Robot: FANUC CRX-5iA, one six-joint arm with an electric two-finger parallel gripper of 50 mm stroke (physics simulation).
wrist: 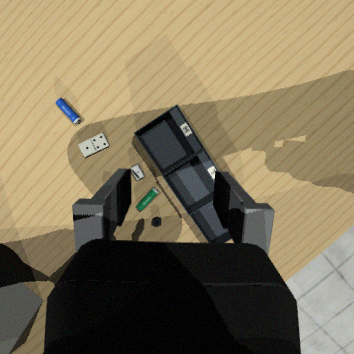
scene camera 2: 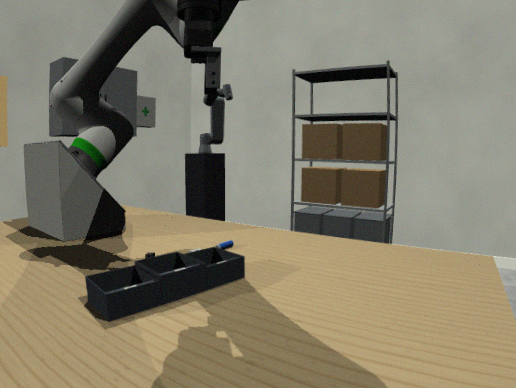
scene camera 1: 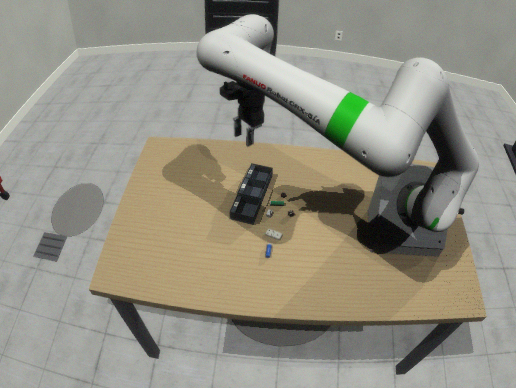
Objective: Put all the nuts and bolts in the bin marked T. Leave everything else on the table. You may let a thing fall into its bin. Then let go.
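Where they show: gripper, fingertip midpoint: (wrist: 172,186) (scene camera 2: 211,91) (scene camera 1: 243,140); arm's base at its link origin: (scene camera 2: 71,174) (scene camera 1: 415,203).
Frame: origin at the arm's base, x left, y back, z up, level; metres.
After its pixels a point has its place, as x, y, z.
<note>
A dark bin tray (scene camera 1: 243,218) {0.063, -0.575, -0.139} (scene camera 2: 200,278) {-0.038, -0.616, -0.136} (wrist: 156,121) {0.056, -0.579, -0.153} has three compartments with white tags, whose letters I cannot read. A small dark, roundish piece (scene camera 1: 283,195) {-0.083, -0.462, -0.151} (wrist: 156,221) {-0.088, -0.464, -0.151} lies beside it. Another small dark piece (scene camera 1: 291,213) {0.001, -0.421, -0.144} lies nearby; I cannot make it out in the wrist view. A small silver-grey piece (scene camera 1: 269,213) {0.014, -0.495, -0.148} (wrist: 137,172) {0.007, -0.497, -0.148} lies close to the tray. They are too small to tell for sure which are nuts or bolts. My gripper (scene camera 1: 243,139) {0.019, -0.585, 0.161} (scene camera 2: 212,89) {0.019, -0.585, 0.161} (wrist: 172,186) {0.019, -0.585, 0.161} is open and empty, high above the tray and small pieces.
A green battery (scene camera 1: 277,203) {-0.038, -0.476, -0.148} (wrist: 147,199) {-0.043, -0.480, -0.145} lies between the small pieces. A white domino (scene camera 1: 273,234) {0.098, -0.467, -0.152} (wrist: 93,145) {0.092, -0.466, -0.153} and a blue battery (scene camera 1: 268,251) {0.174, -0.470, -0.146} (scene camera 2: 226,244) {0.167, -0.477, -0.149} (wrist: 68,111) {0.163, -0.473, -0.146} lie farther along the table. A shelf rack (scene camera 2: 293,150) stands behind the table.
</note>
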